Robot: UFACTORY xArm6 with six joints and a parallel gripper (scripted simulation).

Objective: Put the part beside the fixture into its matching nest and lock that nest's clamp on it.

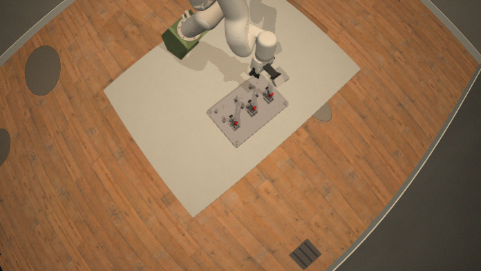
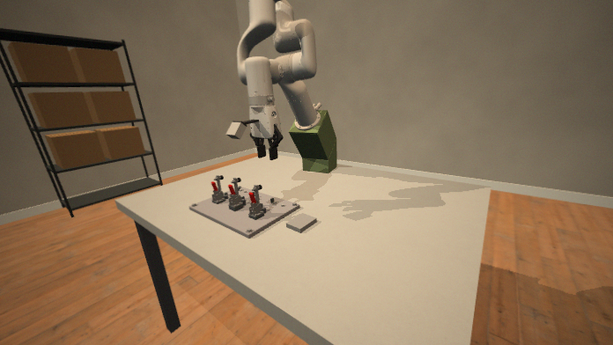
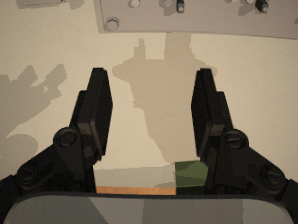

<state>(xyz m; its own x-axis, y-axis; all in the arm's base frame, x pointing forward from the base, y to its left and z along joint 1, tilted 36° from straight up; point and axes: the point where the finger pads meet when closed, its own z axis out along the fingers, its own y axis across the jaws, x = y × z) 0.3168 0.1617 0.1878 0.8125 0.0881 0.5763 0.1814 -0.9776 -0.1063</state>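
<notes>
My gripper is now 10 mm past the grey part, 150 mm to the right of it and 210 mm above it. Round my hand: grey fixture plate 70 mm ahead, 90 mm to the right, 210 mm below.
</notes>
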